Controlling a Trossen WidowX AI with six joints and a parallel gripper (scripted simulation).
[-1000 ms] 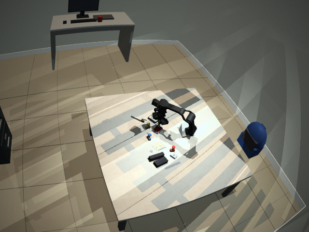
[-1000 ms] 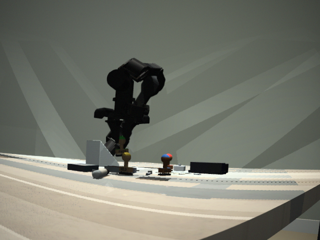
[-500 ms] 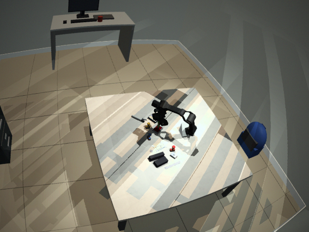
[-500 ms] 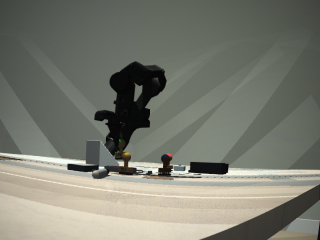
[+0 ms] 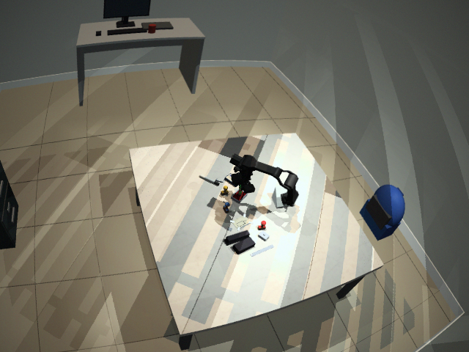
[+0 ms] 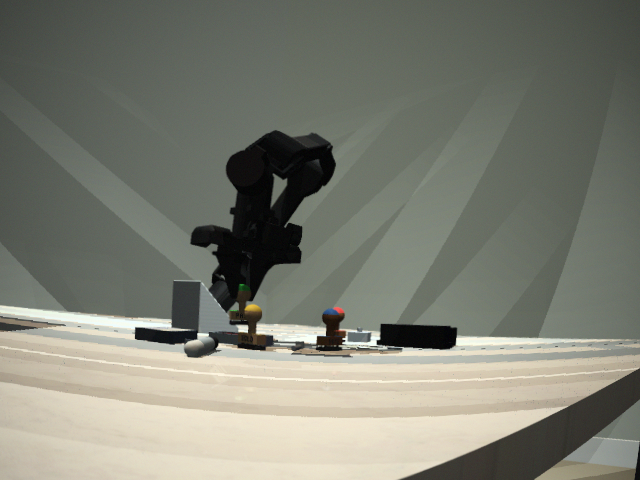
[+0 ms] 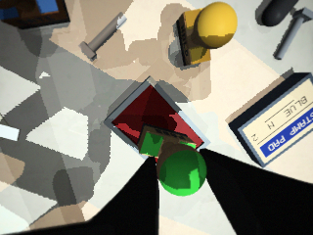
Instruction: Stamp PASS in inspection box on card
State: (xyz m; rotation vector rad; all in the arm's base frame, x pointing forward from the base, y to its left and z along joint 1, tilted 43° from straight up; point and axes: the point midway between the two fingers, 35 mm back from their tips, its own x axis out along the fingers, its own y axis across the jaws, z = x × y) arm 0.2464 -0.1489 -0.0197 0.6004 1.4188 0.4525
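My gripper tip is 7 cm above the red ink pad. Round my gripper tip: yellow-knobbed stamp (8 cm ahead, 5 cm below, 4 cm to the right); green-knobbed stamp (2 cm below); stamp-pad box (13 cm to the right, 6 cm below, 2 cm behind).
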